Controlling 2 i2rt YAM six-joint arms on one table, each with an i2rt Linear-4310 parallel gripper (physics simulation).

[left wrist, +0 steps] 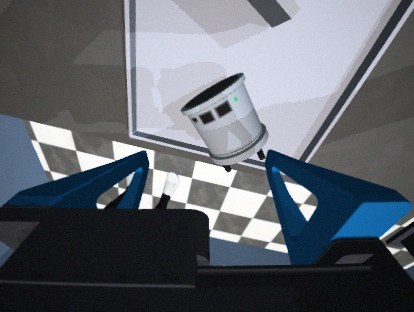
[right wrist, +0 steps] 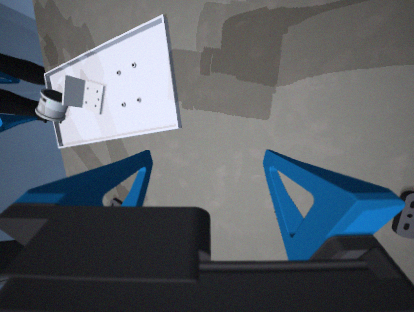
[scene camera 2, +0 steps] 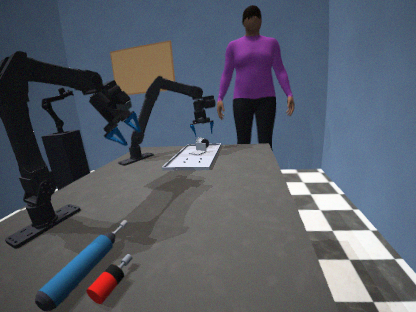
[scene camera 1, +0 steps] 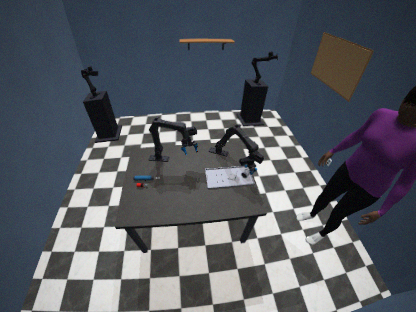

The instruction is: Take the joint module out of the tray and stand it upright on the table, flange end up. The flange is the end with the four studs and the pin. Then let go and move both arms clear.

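Where they show: left gripper, fingertip midpoint: (left wrist: 207, 156) (right wrist: 28, 100) (scene camera 2: 203, 135) (scene camera 1: 248, 171); right gripper, fingertip midpoint: (right wrist: 207, 156) (scene camera 2: 133, 138) (scene camera 1: 191, 153); left arm's base, origin of the base link: (scene camera 2: 136, 159) (scene camera 1: 218, 152); right arm's base, origin of the base link: (scene camera 2: 46, 224) (scene camera 1: 158, 158).
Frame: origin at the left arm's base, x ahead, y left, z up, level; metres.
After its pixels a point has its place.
The joint module (left wrist: 224, 121) @(z 0.064, x 0.227, y 0.322 m) is a pale grey cylinder lying on its side at the end of the white tray (scene camera 1: 229, 177) @(z 0.018, x 0.303, y 0.198 m). Its dark open end points away from the wrist camera and its studs point toward the tray's edge. It also shows in scene camera 1 (scene camera 1: 244, 174) @(z 0.051, x 0.248, y 0.320 m) and scene camera 2 (scene camera 2: 202, 143) @(z 0.058, x 0.290, y 0.246 m). My left gripper (scene camera 2: 202, 126) hangs open just above the module, which lies a little ahead of the blue fingers (left wrist: 206, 173) @(z 0.080, x 0.221, y 0.348 m). My right gripper (scene camera 1: 189, 149) @(z 0.179, x 0.295, y -0.168 m) is open and empty, held high over the table away from the tray; it also shows in scene camera 2 (scene camera 2: 123, 127).
A grey bracket (right wrist: 82, 93) @(z 0.020, x 0.277, y 0.245 m) and small screws (right wrist: 128, 85) @(z 0.004, x 0.331, y 0.117 m) lie in the tray. A blue screwdriver (scene camera 1: 143, 177) @(z 0.037, x 0.602, y -0.512 m) and a red one (scene camera 1: 141, 185) @(z 0.029, x 0.680, y -0.484 m) lie at the table's other end. A person in purple (scene camera 2: 254, 74) stands beyond the tray end.
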